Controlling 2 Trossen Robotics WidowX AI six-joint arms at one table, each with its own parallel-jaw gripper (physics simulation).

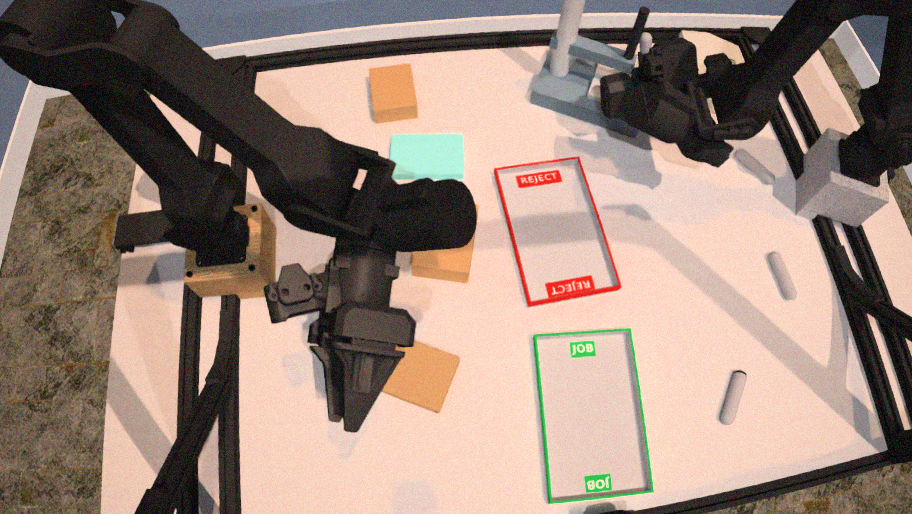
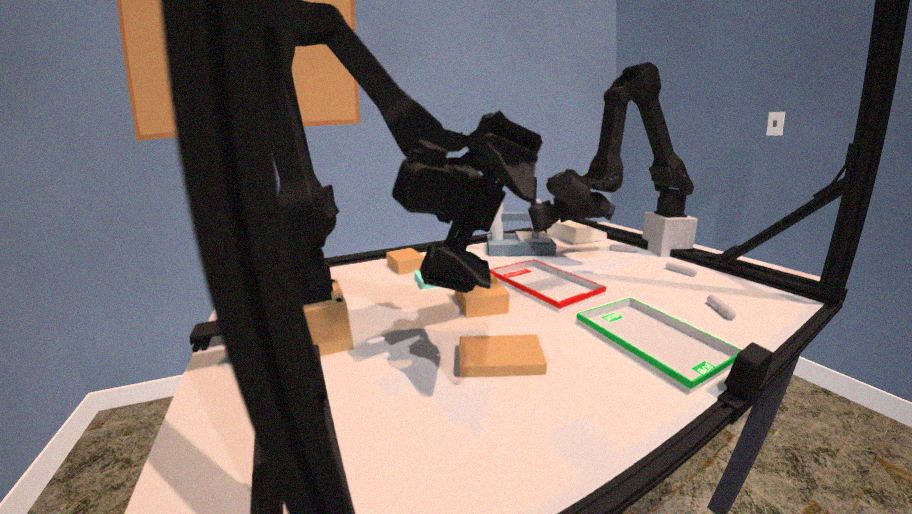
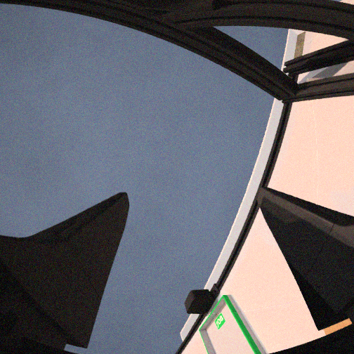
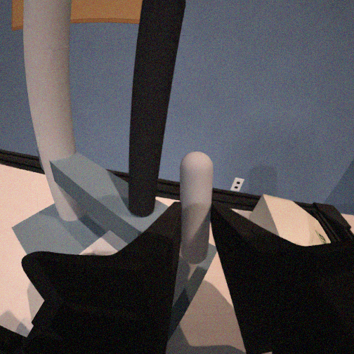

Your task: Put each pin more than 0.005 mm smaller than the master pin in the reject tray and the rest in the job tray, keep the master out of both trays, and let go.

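Places are measured from the left arm's base along level axes (x ahead, y left, z up), in millimetres.
Pixels of known places: left gripper, fingertip midpoint: [image 1: 342,426] [image 2: 505,244]; right gripper, fingertip midpoint: [image 1: 645,52]; left arm's base, link origin: [image 1: 222,241] [image 2: 307,295]; right arm's base, link origin: [image 1: 858,163] [image 2: 670,215].
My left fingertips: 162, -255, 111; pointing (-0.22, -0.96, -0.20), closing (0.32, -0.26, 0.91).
Observation:
Ahead of a thing's pixels: the offset from my left fingertips to its top centre, as dx, dy, dz. "spot": to the spot under its first point.
My right gripper [image 1: 646,58] [image 4: 194,207] is shut on an upright grey pin {+439, +486, -52} [image 1: 645,43] [image 4: 196,185], with the pin's rounded end above the fingertips, at the blue-grey gauge stand [image 1: 562,95] [image 2: 504,245] [image 4: 37,230]. Whether the pin's lower end touches the stand is unclear. Three more pins lie at the right: one {+607, +334, -165} [image 1: 754,166] [image 2: 622,248], another {+586, +152, -165} [image 1: 781,275] [image 2: 680,269] and a dark-ended one {+457, -2, -165} [image 1: 732,397] [image 2: 721,307]. The red reject tray {+266, +259, -166} [image 1: 512,236] [image 2: 582,296] and green job tray {+267, +8, -166} [image 1: 542,415] [image 2: 632,351] show no pins. My left gripper [image 1: 342,422] [image 3: 194,196] is open and empty.
The gauge has a pale column {spot: +322, +508, -72} [image 1: 568,38] and a dark rod {spot: +405, +472, -29} [image 1: 637,33] [image 4: 155,110]. A cream readout box {spot: +542, +447, -144} [image 2: 577,231] [image 4: 287,220] stands beside it. Orange blocks {+65, +511, -151} [image 1: 392,92] {+55, +89, -166} [image 1: 424,376] {+118, +252, -147} [image 2: 483,300] and a turquoise block {+106, +392, -166} [image 1: 426,155] lie on the left half.

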